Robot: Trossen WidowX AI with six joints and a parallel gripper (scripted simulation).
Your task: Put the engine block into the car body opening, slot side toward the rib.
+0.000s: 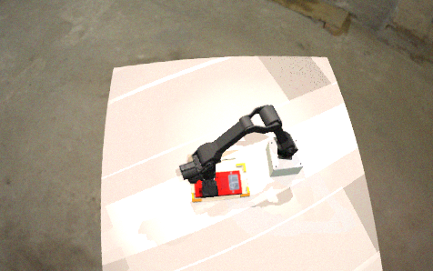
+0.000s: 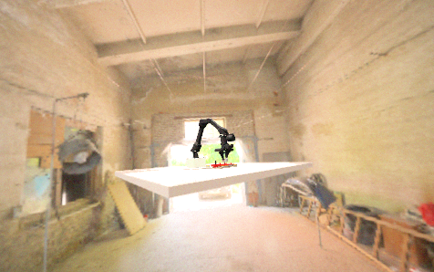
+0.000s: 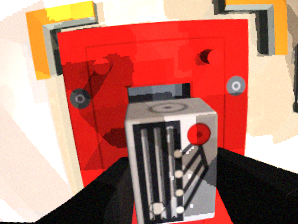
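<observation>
Right now my gripper tip is 1 cm above the engine block.
</observation>
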